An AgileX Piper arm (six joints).
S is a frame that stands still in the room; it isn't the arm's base.
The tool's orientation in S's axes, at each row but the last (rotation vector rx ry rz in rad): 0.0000, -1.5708, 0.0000; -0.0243, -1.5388, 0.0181; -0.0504, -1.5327, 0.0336; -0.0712, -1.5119, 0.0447; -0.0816, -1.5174, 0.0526; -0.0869, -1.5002, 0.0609; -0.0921, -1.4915, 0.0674; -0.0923, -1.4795, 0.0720
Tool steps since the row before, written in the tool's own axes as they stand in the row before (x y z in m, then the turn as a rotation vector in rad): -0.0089, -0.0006, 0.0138, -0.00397, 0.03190, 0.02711; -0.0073, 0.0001, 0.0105, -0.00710, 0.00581, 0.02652; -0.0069, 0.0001, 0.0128, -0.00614, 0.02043, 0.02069; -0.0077, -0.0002, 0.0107, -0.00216, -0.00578, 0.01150; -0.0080, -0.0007, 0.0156, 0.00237, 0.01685, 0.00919; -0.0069, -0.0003, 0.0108, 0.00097, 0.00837, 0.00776; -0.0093, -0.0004, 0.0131, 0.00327, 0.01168, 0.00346; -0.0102, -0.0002, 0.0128, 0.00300, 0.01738, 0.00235
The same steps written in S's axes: -0.0138, -0.0006, -0.0089, -0.02711, 0.03190, -0.00397; -0.0107, -0.0001, -0.0070, -0.02671, 0.00573, -0.00641; -0.0131, -0.0001, -0.0064, -0.02071, 0.02031, -0.00646; -0.0111, -0.0006, -0.0070, -0.01169, -0.00570, -0.00106; -0.0160, -0.0011, -0.0071, -0.00878, 0.01718, 0.00137; -0.0113, -0.0007, -0.0061, -0.00756, 0.00858, 0.00070; -0.0138, -0.0011, -0.0082, -0.00305, 0.01202, 0.00231; -0.0137, -0.0010, -0.0089, -0.00193, 0.01764, 0.00134
